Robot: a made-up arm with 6 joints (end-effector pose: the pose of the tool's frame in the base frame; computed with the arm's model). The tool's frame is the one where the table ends.
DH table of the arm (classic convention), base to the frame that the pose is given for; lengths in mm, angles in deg. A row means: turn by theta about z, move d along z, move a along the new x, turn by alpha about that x. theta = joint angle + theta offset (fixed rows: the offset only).
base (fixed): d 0, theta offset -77.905, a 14.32, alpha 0
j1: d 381, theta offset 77.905, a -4, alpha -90
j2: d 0, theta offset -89.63, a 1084.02, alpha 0
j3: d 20, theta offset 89.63, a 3, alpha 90
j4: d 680, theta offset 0, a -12, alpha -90
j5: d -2, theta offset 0, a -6, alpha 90
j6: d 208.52, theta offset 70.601, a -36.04, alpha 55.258
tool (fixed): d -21.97, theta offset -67.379, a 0, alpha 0
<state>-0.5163 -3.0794 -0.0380 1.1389 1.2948 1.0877</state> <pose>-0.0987 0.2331 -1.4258 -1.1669 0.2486 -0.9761</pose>
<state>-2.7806 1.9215 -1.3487 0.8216 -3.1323 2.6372</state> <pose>-1.1644 -0.4457 0.4280 -1.5634 2.0137 -1.5759</pose>
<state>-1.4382 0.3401 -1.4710 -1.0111 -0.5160 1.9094</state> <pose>0.0230 0.4359 1.7167 -0.7241 0.4161 -1.1482</pose>
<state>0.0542 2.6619 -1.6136 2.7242 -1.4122 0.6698</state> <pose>1.2036 0.0254 -0.4163 1.8565 -0.6260 2.3289</pose>
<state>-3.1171 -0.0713 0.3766 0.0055 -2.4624 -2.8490</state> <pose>0.0537 -0.0651 2.0170 0.5255 3.0685 -0.0538</pose>
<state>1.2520 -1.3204 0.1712 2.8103 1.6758 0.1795</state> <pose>-0.6522 -1.6375 0.7908 -2.2386 -0.8844 -0.2547</pose>
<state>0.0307 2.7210 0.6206 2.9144 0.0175 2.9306</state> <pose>0.2810 0.0002 -1.4735 0.5026 -2.0389 0.6036</pose>
